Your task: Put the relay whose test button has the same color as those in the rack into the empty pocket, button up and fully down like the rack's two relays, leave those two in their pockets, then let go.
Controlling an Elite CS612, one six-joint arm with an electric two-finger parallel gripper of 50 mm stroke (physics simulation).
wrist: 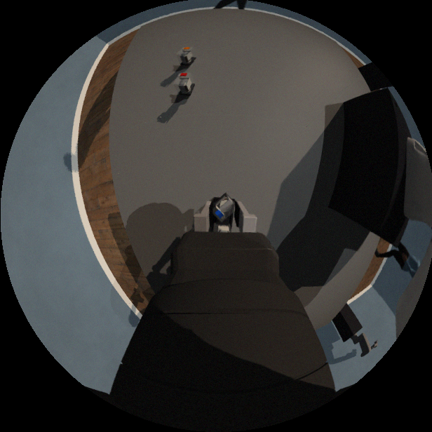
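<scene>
My gripper (223, 208) is shut on a grey relay with a blue test button (223, 205); the relay looks tilted in this view, with the blue button towards the lower left. A small pale piece shows just below it between the finger bases; I cannot tell what it belongs to. The rack, its two relays and the empty pocket cannot be made out; the fingers and the gripper body may hide them. A relay with a red button (185, 83) and a relay with an orange button (186, 55) stand apart on the table at the upper left, well away from the gripper.
The grey table top (240, 125) has a wooden edge (95, 180) on the left. A large dark block-like shape (370, 160) stands at the right, and broad shadows fall beside it. The shadow of the arm lies left of the gripper.
</scene>
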